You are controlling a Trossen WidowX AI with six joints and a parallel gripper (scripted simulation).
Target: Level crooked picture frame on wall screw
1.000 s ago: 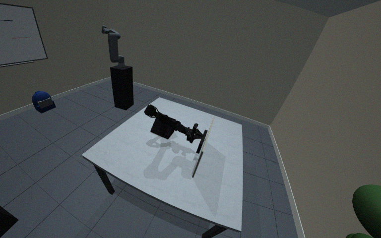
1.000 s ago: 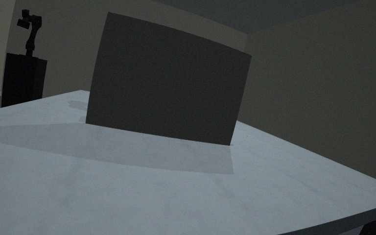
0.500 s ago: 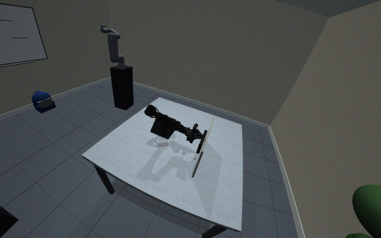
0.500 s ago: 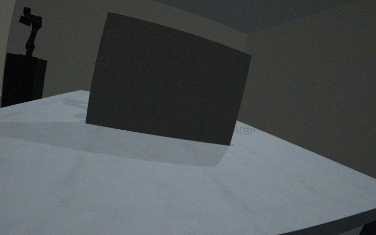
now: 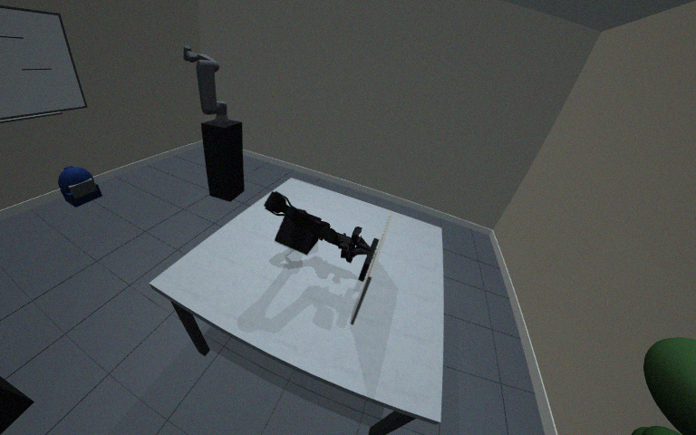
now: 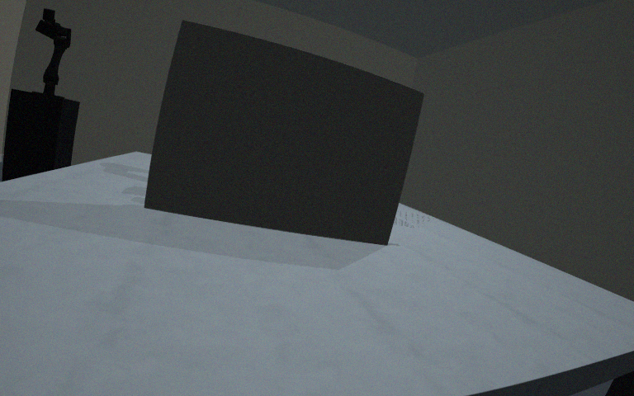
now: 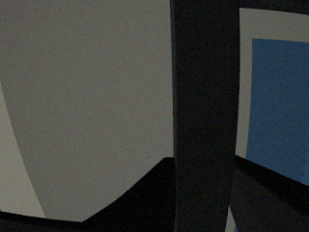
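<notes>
The picture frame is 5 cm below my gripper tip, 1 cm to the left of it and 1 cm ahead of it. Round my gripper tip: wall panel 7 cm below, 2 cm ahead.
</notes>
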